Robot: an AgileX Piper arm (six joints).
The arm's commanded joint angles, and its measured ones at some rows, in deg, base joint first. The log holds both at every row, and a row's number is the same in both.
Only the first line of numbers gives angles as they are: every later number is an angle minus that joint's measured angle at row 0.
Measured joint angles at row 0:
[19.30 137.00 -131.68 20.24 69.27 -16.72]
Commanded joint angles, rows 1 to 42:
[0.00 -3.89 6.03 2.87 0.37 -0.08]
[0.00 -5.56 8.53 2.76 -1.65 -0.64]
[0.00 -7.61 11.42 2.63 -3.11 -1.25]
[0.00 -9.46 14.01 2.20 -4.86 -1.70]
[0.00 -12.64 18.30 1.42 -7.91 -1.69]
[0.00 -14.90 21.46 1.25 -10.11 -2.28]
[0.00 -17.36 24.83 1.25 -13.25 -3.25]
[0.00 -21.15 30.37 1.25 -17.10 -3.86]
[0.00 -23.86 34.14 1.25 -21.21 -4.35]
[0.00 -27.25 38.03 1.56 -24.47 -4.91]
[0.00 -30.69 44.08 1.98 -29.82 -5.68]
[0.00 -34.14 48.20 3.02 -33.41 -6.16]
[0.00 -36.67 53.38 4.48 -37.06 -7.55]
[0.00 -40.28 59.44 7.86 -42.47 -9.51]
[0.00 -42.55 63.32 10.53 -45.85 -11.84]
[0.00 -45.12 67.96 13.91 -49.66 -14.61]
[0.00 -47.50 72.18 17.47 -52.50 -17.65]
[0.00 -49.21 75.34 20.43 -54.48 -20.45]
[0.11 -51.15 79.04 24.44 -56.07 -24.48]
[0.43 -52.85 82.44 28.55 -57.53 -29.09]
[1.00 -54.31 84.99 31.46 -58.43 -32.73]
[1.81 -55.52 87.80 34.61 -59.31 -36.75]
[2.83 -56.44 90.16 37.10 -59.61 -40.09]
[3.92 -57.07 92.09 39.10 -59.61 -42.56]
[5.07 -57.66 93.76 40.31 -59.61 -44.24]
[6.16 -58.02 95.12 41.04 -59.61 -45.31]
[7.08 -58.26 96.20 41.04 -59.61 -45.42]
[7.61 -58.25 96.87 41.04 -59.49 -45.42]
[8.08 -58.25 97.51 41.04 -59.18 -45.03]
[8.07 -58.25 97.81 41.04 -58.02 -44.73]
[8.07 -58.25 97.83 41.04 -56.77 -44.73]
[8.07 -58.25 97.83 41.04 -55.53 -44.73]
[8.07 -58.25 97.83 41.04 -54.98 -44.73]
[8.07 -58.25 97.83 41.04 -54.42 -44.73]
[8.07 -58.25 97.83 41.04 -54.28 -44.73]
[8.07 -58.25 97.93 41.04 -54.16 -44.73]
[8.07 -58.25 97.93 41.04 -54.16 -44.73]
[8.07 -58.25 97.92 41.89 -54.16 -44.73]
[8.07 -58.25 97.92 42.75 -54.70 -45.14]
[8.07 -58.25 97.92 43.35 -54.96 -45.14]
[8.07 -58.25 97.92 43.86 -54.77 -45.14]
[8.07 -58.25 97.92 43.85 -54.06 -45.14]
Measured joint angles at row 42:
[8.01 -57.85 97.75 42.16 -54.47 -44.32]
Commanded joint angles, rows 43 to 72:
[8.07 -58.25 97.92 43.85 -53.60 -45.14]
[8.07 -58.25 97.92 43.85 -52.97 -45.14]
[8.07 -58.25 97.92 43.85 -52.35 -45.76]
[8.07 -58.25 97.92 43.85 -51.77 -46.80]
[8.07 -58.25 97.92 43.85 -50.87 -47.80]
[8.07 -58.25 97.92 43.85 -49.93 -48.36]
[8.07 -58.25 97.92 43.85 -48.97 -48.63]
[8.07 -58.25 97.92 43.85 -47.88 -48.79]
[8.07 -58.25 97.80 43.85 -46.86 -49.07]
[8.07 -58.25 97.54 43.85 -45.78 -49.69]
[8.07 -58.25 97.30 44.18 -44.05 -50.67]
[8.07 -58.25 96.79 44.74 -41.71 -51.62]
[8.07 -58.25 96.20 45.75 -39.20 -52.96]
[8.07 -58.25 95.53 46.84 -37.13 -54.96]
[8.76 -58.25 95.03 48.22 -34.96 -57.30]
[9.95 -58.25 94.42 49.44 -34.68 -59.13]
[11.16 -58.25 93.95 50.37 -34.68 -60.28]
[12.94 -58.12 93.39 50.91 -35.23 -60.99]
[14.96 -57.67 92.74 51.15 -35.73 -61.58]
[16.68 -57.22 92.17 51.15 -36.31 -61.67]
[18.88 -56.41 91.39 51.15 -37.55 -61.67]
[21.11 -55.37 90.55 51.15 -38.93 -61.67]
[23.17 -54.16 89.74 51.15 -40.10 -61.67]
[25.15 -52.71 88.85 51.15 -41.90 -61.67]
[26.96 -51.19 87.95 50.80 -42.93 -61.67]
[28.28 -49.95 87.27 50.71 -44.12 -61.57]
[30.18 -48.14 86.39 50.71 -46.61 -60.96]
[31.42 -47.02 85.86 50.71 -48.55 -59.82]
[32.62 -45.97 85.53 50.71 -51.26 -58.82]
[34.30 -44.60 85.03 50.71 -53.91 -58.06]
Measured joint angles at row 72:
[29.09 -49.18 87.17 50.69 -44.84 -60.52]
